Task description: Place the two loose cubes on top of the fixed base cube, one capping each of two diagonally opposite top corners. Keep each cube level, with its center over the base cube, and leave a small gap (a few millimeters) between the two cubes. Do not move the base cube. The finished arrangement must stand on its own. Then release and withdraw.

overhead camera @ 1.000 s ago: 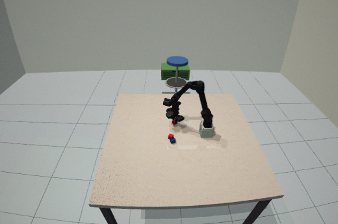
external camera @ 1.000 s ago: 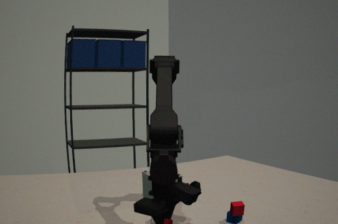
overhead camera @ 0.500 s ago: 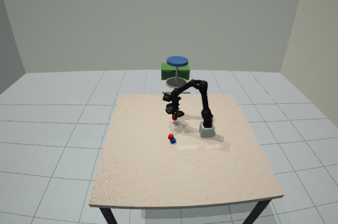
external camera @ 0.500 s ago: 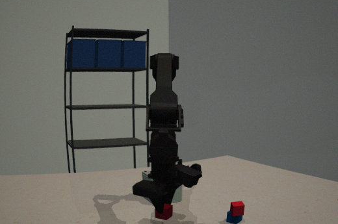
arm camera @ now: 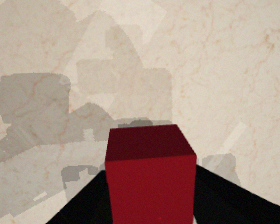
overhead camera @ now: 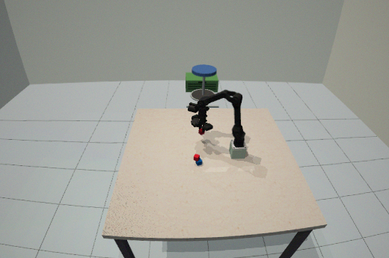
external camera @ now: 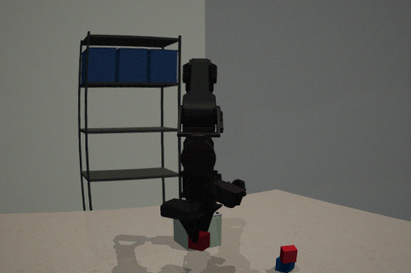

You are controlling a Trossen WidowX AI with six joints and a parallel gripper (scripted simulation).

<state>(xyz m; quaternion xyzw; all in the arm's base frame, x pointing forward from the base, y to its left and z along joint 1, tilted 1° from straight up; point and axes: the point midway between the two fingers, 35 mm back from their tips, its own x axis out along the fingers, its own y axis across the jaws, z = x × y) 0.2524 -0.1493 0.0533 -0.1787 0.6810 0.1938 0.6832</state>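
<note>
The blue base cube lies 4 cm ahead of my gripper tip, 21 cm to the left of it and 10 cm below it.
</note>
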